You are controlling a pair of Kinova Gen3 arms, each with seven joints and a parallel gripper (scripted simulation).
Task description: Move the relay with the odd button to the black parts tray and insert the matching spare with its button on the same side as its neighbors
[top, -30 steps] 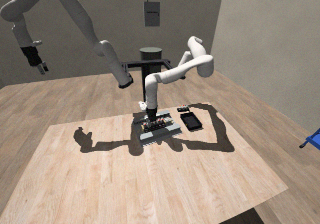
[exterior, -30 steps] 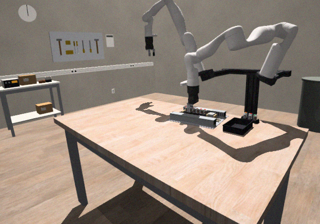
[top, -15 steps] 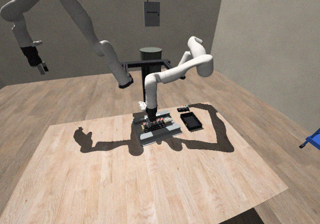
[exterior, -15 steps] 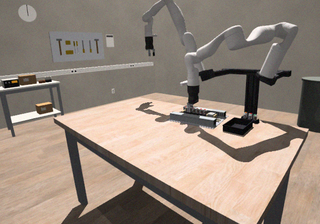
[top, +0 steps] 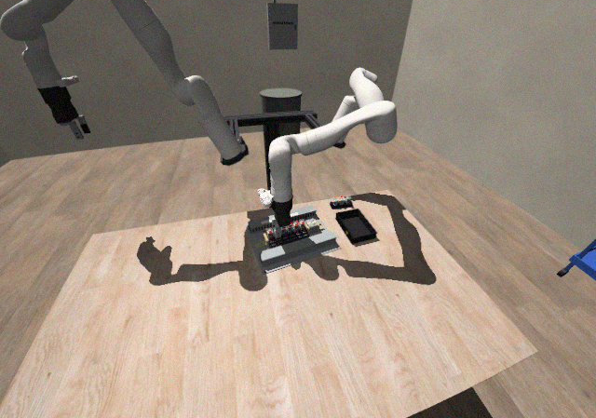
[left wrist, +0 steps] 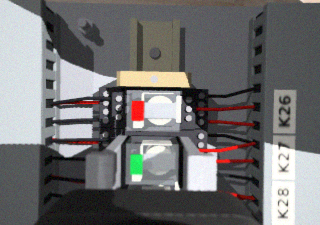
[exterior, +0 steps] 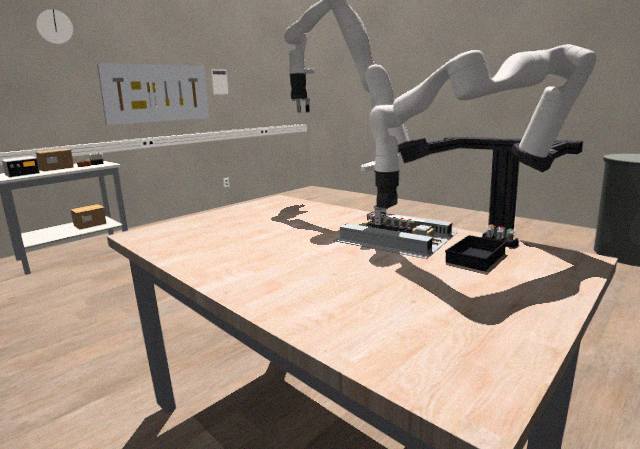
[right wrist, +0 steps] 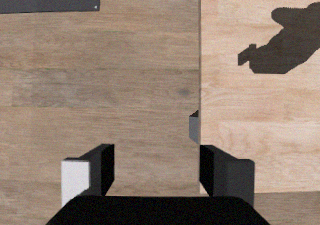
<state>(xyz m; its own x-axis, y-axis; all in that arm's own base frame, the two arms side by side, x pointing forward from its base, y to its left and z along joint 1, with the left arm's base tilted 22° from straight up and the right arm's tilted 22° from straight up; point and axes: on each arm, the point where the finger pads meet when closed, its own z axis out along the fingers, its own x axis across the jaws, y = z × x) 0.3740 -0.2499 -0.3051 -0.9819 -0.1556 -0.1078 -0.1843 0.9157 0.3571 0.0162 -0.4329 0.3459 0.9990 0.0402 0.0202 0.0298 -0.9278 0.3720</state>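
Observation:
The relay panel is 60 mm to the left of my left hand and 30 mm below it. Also, from my left hand: black parts tray (50 mm ahead, 340 mm to the left, 40 mm below); spare rack (110 mm behind, 360 mm to the left, 50 mm below).

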